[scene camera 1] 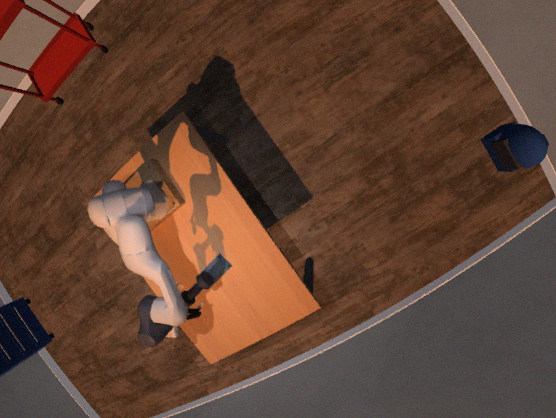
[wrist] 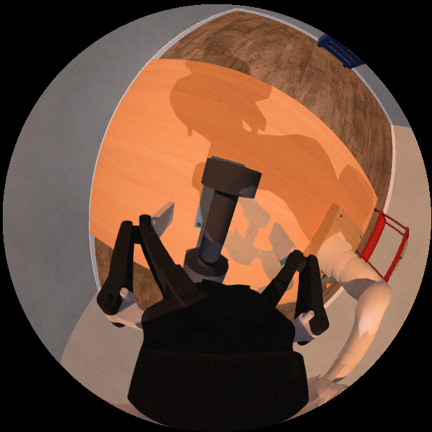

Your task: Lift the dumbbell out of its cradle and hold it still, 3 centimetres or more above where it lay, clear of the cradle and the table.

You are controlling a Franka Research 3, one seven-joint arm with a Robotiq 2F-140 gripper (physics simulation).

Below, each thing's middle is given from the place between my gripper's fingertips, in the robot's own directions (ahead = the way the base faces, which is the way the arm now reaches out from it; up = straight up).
Labels:
The dark dumbbell (wrist: 229, 180) is 2 cm to the left of my hand and 2 cm below it.

